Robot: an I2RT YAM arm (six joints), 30 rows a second.
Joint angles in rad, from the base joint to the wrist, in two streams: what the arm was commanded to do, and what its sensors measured. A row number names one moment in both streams.
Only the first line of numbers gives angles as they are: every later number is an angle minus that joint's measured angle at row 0.
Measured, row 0: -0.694, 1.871, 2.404, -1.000, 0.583, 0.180
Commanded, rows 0 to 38: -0.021, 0.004, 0.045, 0.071, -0.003, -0.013; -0.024, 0.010, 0.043, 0.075, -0.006, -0.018; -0.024, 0.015, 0.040, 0.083, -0.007, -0.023; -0.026, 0.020, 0.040, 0.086, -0.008, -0.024; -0.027, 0.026, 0.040, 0.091, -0.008, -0.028; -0.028, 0.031, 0.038, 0.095, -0.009, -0.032; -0.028, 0.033, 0.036, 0.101, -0.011, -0.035; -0.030, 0.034, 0.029, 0.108, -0.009, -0.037; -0.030, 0.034, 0.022, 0.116, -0.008, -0.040; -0.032, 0.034, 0.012, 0.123, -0.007, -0.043; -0.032, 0.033, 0.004, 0.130, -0.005, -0.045; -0.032, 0.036, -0.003, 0.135, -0.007, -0.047; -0.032, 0.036, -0.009, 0.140, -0.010, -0.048; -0.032, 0.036, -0.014, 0.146, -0.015, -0.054; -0.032, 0.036, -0.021, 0.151, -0.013, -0.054; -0.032, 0.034, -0.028, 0.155, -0.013, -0.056; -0.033, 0.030, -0.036, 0.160, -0.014, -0.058; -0.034, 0.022, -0.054, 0.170, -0.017, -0.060; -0.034, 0.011, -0.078, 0.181, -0.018, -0.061; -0.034, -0.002, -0.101, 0.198, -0.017, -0.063; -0.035, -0.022, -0.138, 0.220, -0.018, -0.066; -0.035, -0.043, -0.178, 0.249, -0.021, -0.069; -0.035, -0.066, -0.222, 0.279, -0.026, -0.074; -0.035, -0.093, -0.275, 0.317, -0.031, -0.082; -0.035, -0.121, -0.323, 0.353, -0.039, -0.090; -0.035, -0.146, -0.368, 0.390, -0.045, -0.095; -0.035, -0.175, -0.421, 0.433, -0.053, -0.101; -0.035, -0.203, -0.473, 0.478, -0.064, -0.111; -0.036, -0.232, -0.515, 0.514, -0.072, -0.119; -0.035, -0.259, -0.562, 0.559, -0.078, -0.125; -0.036, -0.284, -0.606, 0.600, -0.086, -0.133; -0.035, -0.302, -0.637, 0.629, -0.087, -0.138; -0.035, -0.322, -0.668, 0.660, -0.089, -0.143; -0.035, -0.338, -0.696, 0.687, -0.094, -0.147; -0.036, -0.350, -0.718, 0.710, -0.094, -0.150; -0.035, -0.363, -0.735, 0.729, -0.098, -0.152; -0.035, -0.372, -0.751, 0.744, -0.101, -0.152; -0.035, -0.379, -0.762, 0.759, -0.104, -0.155; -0.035, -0.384, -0.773, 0.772, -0.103, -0.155
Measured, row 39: -0.029, -0.364, -0.753, 0.661, -0.092, -0.142
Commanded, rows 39 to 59: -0.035, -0.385, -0.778, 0.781, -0.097, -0.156; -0.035, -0.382, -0.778, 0.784, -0.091, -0.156; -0.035, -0.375, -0.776, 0.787, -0.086, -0.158; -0.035, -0.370, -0.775, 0.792, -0.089, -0.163; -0.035, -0.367, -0.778, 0.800, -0.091, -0.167; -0.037, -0.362, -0.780, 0.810, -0.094, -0.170; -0.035, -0.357, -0.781, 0.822, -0.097, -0.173; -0.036, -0.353, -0.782, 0.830, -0.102, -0.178; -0.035, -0.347, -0.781, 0.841, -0.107, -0.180; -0.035, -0.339, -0.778, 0.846, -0.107, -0.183; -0.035, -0.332, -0.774, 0.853, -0.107, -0.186; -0.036, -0.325, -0.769, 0.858, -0.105, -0.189; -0.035, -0.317, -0.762, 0.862, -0.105, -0.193; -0.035, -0.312, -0.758, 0.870, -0.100, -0.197; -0.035, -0.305, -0.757, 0.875, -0.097, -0.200; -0.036, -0.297, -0.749, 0.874, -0.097, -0.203; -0.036, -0.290, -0.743, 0.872, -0.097, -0.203; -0.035, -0.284, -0.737, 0.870, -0.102, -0.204; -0.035, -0.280, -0.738, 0.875, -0.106, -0.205; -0.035, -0.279, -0.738, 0.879, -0.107, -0.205; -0.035, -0.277, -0.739, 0.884, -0.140, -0.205
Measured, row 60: -0.030, -0.279, -0.782, 0.843, -0.107, -0.203
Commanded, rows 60 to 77: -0.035, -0.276, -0.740, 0.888, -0.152, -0.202; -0.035, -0.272, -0.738, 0.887, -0.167, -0.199; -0.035, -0.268, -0.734, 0.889, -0.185, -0.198; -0.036, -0.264, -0.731, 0.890, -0.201, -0.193; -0.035, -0.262, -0.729, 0.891, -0.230, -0.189; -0.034, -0.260, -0.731, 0.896, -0.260, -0.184; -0.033, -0.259, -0.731, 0.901, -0.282, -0.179; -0.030, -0.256, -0.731, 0.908, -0.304, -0.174; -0.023, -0.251, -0.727, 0.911, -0.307, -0.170; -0.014, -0.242, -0.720, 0.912, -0.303, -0.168; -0.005, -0.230, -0.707, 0.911, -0.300, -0.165; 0.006, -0.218, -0.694, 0.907, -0.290, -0.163; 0.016, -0.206, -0.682, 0.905, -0.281, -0.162; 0.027, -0.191, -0.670, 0.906, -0.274, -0.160; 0.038, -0.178, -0.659, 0.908, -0.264, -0.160; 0.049, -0.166, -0.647, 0.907, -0.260, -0.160; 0.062, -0.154, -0.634, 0.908, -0.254, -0.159; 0.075, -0.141, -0.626, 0.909, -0.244, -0.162
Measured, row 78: 0.035, -0.166, -0.683, 0.885, -0.251, -0.197
